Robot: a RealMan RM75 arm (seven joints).
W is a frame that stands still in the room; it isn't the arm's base.
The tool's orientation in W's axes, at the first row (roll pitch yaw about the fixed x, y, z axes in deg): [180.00, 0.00, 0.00]
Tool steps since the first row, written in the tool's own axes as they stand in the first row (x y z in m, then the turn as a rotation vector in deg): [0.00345, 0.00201, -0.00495, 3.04, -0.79, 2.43]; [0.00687, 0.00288, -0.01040, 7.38, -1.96, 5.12]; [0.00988, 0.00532, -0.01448, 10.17, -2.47, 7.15]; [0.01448, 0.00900, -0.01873, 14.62, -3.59, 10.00]
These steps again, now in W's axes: [0.00345, -0.00201, 0.00495, 3.04, 0.79, -2.43]; [0.00687, -0.00288, 0.01040, 7.38, 1.96, -5.12]; [0.00988, -0.00532, 0.01448, 10.17, 2.47, -7.15]; [0.01448, -0.00900, 0.01873, 14.62, 3.59, -10.00]
